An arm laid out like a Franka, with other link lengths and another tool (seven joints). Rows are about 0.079 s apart.
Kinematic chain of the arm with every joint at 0, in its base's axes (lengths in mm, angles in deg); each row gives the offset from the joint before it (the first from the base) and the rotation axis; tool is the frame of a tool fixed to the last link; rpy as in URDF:
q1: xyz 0 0 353 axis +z
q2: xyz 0 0 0 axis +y
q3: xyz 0 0 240.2 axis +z
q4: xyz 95.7 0 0 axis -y
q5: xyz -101.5 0 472.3 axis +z
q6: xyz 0 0 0 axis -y
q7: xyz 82.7 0 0 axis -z
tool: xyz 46 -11 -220.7 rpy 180 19.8 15.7
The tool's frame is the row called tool.
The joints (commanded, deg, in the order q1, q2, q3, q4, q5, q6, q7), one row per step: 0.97 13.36 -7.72 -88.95 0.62 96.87 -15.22; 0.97 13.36 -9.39 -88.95 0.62 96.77 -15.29; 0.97 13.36 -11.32 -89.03 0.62 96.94 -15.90; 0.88 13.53 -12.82 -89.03 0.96 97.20 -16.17; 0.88 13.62 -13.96 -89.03 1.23 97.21 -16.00; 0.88 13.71 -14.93 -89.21 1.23 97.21 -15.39; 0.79 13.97 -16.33 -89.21 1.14 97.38 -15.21; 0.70 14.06 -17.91 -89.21 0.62 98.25 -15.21; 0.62 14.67 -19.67 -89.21 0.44 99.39 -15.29
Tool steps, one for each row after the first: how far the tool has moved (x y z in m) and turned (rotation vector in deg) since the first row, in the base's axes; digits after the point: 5 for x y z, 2 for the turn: -0.00300 -0.02085 0.00051 -0.37 0.09 -1.56; -0.00631 -0.04455 0.00098 -0.77 0.01 -2.83; -0.00873 -0.06314 0.00018 -0.81 -0.14 -4.17; -0.01146 -0.07649 -0.00020 -0.84 -0.12 -5.50; -0.01503 -0.08890 -0.00247 -1.11 0.14 -7.06; -0.01912 -0.10783 -0.00427 -1.59 0.23 -8.66; -0.02196 -0.13088 -0.00221 -2.66 -0.43 -10.13; -0.02498 -0.15502 -0.00569 -3.57 -0.90 -11.73
